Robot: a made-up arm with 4 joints.
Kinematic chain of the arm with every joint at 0, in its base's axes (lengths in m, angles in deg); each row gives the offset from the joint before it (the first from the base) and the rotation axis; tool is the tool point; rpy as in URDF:
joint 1: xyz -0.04 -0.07 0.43 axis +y
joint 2: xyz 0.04 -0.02 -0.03 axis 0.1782 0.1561 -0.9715
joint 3: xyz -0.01 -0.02 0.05 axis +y
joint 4: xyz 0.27 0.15 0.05 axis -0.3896 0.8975 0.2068
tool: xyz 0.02 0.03 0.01 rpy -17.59 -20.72 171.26
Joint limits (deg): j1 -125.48..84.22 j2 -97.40..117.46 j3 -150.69..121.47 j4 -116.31..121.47
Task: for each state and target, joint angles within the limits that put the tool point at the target. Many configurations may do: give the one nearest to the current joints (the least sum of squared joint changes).
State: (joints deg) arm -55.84 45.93 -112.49 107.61
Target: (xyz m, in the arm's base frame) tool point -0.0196 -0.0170 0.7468
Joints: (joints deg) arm -23.05 58.02 -97.96 119.52
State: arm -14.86 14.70 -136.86 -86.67
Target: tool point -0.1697 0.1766 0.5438
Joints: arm -22.14 39.93 -145.53 -63.95
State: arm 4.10 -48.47 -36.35 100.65
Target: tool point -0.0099 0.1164 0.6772
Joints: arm 1.08 -29.57 -59.72 89.33
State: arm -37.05 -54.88 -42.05 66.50
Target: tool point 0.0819 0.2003 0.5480
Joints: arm -15.04 -35.67 -7.94 60.05
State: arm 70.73 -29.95 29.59 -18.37
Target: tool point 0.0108 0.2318 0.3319
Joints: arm 71.06 -48.36 10.90 -10.96
